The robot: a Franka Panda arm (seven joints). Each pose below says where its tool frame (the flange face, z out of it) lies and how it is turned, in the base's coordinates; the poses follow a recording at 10 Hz.
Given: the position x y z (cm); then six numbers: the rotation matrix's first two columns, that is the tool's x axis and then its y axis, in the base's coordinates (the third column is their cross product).
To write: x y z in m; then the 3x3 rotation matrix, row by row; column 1 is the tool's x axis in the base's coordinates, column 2 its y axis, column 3 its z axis. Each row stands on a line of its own. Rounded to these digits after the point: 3 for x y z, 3 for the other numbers.
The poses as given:
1: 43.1 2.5 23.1 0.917 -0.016 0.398 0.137 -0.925 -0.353
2: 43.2 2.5 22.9 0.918 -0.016 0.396 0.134 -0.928 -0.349
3: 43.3 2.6 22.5 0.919 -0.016 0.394 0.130 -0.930 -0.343
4: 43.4 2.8 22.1 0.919 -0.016 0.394 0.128 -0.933 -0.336
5: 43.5 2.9 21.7 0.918 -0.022 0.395 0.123 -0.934 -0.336
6: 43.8 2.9 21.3 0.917 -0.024 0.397 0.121 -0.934 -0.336
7: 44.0 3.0 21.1 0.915 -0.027 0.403 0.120 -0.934 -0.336
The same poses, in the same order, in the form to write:
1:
0.431 0.025 0.231
0.917 0.137 0.374
-0.016 -0.925 0.378
0.398 -0.353 -0.846

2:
0.432 0.025 0.229
0.918 0.134 0.373
-0.016 -0.928 0.373
0.396 -0.349 -0.850

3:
0.433 0.026 0.225
0.919 0.130 0.372
-0.016 -0.930 0.366
0.394 -0.343 -0.853

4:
0.434 0.028 0.221
0.919 0.128 0.373
-0.016 -0.933 0.359
0.394 -0.336 -0.855

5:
0.435 0.029 0.217
0.918 0.123 0.376
-0.022 -0.934 0.357
0.395 -0.336 -0.855

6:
0.438 0.029 0.213
0.917 0.121 0.379
-0.024 -0.934 0.356
0.397 -0.336 -0.854

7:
0.440 0.030 0.211
0.915 0.120 0.385
-0.027 -0.934 0.356
0.403 -0.336 -0.851

